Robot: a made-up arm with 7 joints. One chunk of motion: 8 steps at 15 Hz.
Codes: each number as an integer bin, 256 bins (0 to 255) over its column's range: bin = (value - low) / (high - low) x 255, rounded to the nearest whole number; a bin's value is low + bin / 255 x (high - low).
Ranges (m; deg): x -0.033..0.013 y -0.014..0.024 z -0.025..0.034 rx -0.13..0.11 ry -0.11..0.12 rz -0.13..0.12
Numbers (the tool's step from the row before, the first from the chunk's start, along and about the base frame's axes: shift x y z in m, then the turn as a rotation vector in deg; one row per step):
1: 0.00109 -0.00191 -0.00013 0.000 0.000 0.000
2: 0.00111 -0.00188 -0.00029 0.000 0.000 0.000
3: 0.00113 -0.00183 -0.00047 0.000 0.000 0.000
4: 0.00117 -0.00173 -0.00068 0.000 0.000 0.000
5: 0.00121 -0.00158 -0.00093 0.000 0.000 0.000
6: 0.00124 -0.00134 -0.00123 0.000 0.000 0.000
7: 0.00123 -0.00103 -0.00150 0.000 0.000 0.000
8: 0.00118 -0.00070 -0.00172 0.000 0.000 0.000
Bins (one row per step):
1: 189 81 107 138 122 133
2: 189 81 107 138 122 133
3: 189 82 106 138 122 133
4: 189 82 105 138 122 133
5: 190 83 104 138 122 133
6: 190 85 103 138 122 133
7: 190 87 102 138 122 133
8: 189 89 101 138 122 133

